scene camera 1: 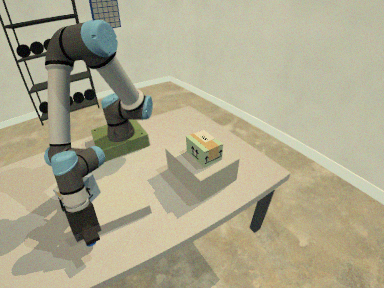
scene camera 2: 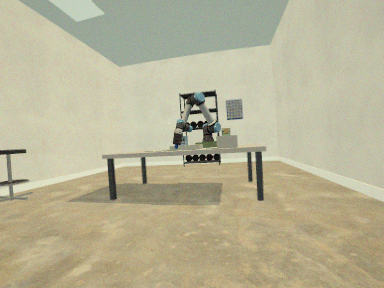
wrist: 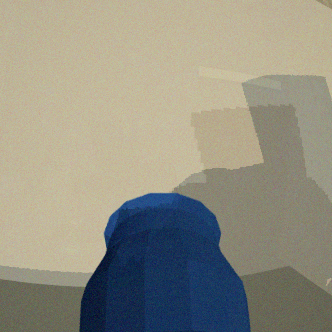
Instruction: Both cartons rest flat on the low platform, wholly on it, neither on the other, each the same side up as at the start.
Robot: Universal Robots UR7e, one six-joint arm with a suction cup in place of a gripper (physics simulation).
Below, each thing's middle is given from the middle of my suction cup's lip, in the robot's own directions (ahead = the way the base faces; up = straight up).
Labels:
Right now the low platform (scene camera 1: 121,201) is 130 mm behind my suction cup, 110 mm to the left of it and 10 mm below it.

